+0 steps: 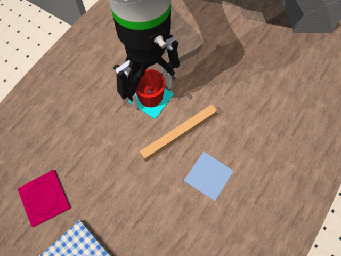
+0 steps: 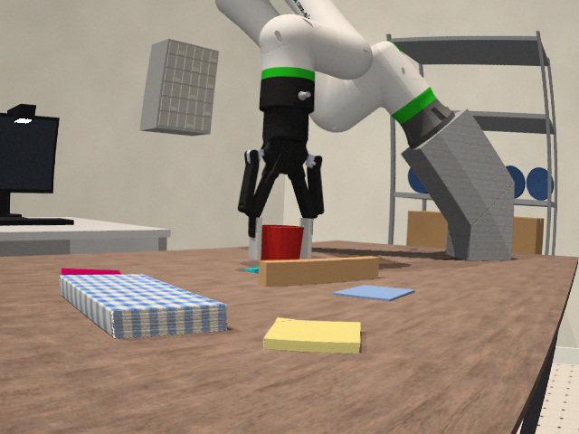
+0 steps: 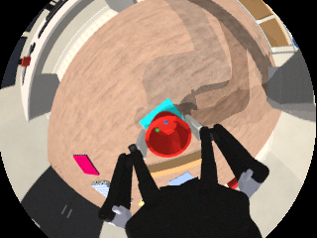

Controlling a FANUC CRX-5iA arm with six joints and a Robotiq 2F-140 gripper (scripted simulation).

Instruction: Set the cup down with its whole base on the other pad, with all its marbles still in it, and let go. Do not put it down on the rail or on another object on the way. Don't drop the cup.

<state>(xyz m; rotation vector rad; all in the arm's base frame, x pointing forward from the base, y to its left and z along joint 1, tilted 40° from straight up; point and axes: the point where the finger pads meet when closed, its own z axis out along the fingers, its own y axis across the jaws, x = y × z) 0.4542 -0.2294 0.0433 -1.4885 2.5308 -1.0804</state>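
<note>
Now: hand 2 cm above the red cup. The rest, counted from my hand: orange rail 7 cm ahead, 10 cm to the left, 4 cm below; then blue marble 1 cm behind, 1 cm to the right, 3 cm below; then blue-checked cloth stack 43 cm ahead, 2 cm to the left, 4 cm below.
</note>
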